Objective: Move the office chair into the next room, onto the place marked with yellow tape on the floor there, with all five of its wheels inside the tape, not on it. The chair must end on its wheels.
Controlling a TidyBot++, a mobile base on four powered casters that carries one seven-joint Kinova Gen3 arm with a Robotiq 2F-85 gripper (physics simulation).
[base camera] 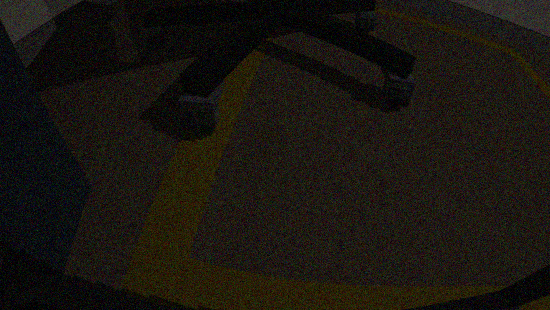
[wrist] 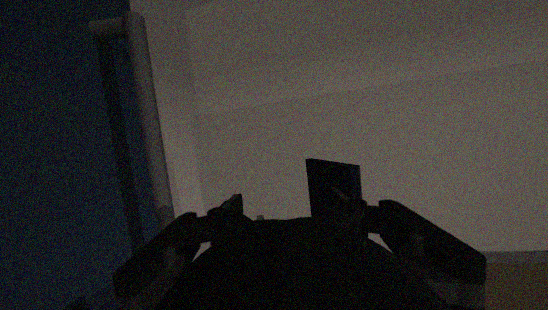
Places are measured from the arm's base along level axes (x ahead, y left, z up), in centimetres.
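Pixels of known places: gripper, fingertip midpoint: point(wrist: 284, 200).
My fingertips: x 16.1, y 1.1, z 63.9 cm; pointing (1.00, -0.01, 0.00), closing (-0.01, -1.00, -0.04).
Note:
For each thing: its top centre in the pictures, then the offset to it from my fingertips. "spot": a spot on its surface instead. Level surfaces: height alone.
- office chair's dark star base, surface spot: point(base camera: 320, 15) spot: dx +64.8, dy -11.7, dz -96.1 cm
- third wheel, middle of its top: point(base camera: 361, 17) dx +74.4, dy -25.0, dz -98.4 cm
- brown-orange surface, its level: dz -103.6 cm
The office chair's dark star base point(base camera: 320, 15) stands upright at the top of the base view; its seat and back do not show there. One wheel point(base camera: 197, 120) at the left overlaps the outer edge of the left strip of yellow tape point(base camera: 172, 205). Another wheel point(base camera: 397, 92) stands on floor inside the tape. A third wheel point(base camera: 366, 21) shows farther back, close to the far strip. The other wheels are hidden or out of view. My gripper point(wrist: 284, 200) is open. A dark flat panel point(wrist: 332, 185) rises by its right finger; I cannot tell which part it is.
A dark blue surface point(base camera: 35, 175) point(wrist: 50, 150) fills the left side of both views. In the wrist view a pale upright bar point(wrist: 150, 115) runs beside it, with a pale wall point(wrist: 425, 150) behind and a brown-orange surface point(wrist: 517, 285) at the lower right.

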